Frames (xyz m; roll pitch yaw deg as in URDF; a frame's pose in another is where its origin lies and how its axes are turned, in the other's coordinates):
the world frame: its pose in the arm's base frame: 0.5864 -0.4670 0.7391 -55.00 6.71 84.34
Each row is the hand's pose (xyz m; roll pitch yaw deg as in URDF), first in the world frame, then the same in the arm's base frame.
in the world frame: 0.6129 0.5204 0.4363 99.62 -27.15 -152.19
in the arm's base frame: -0.0083 0.1830 0.4927 166.31 -43.60 -106.46
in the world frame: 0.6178 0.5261 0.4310 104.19 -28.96 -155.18
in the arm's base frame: -0.0068 0.1868 0.4844 171.96 -41.87 -110.12
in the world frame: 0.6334 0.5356 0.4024 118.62 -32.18 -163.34
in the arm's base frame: 0.0123 0.1976 0.4586 -173.18 -36.55 -117.36
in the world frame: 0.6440 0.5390 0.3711 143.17 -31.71 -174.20
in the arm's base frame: 0.0367 0.2034 0.4367 -152.32 -27.92 -121.22
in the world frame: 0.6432 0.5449 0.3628 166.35 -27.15 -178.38
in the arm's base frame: 0.0399 0.2011 0.4273 -132.33 -22.60 -118.57
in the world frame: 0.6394 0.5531 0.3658 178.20 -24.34 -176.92
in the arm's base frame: 0.0323 0.1975 0.4228 -121.13 -22.39 -115.22
